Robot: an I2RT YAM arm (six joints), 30 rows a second.
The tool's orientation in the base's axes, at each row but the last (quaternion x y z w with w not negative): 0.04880, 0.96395, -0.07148, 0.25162; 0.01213, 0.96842, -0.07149, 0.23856; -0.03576, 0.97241, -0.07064, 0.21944; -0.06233, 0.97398, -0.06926, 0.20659; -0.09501, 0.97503, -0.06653, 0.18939; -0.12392, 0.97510, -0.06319, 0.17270; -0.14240, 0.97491, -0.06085, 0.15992; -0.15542, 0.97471, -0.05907, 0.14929; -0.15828, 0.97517, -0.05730, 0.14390; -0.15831, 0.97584, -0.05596, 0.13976; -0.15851, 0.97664, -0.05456, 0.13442; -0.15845, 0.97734, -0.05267, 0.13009
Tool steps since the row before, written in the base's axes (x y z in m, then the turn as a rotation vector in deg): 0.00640, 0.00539, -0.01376, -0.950, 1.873, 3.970; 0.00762, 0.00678, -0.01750, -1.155, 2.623, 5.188; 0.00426, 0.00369, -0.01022, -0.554, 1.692, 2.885; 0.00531, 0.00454, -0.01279, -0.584, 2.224, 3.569; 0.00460, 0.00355, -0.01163, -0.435, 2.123, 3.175; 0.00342, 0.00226, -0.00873, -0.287, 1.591, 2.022; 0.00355, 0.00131, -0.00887, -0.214, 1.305, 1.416; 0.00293, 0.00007, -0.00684, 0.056, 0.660, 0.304; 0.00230, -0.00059, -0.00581, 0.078, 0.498, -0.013; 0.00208, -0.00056, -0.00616, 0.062, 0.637, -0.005; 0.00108, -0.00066, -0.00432, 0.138, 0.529, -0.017; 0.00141, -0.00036, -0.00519, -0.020, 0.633, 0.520
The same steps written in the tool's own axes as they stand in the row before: 0.00153, 0.00770, 0.01406, -1.020, 1.272, -4.185; 0.00129, 0.00947, 0.01786, -1.411, 1.841, -5.455; 0.00010, 0.00504, 0.01052, -0.888, 1.251, -3.023; -0.00046, 0.00602, 0.01326, -1.210, 1.666, -3.713; -0.00079, 0.00465, 0.01212, -1.183, 1.609, -3.284; -0.00090, 0.00287, 0.00916, -0.808, 1.257, -2.114; -0.00100, 0.00179, 0.00942, -0.610, 1.065, -1.499; -0.00082, 0.00034, 0.00739, -0.345, 0.558, -0.316; -0.00037, -0.00031, 0.00626, -0.229, 0.449, 0.003; -0.00014, -0.00019, 0.00652, -0.262, 0.584, -0.019; 0.00029, -0.00030, 0.00448, -0.293, 0.461, 0.021; 0.00006, -0.00001, 0.00539, -0.310, 0.529, -0.544
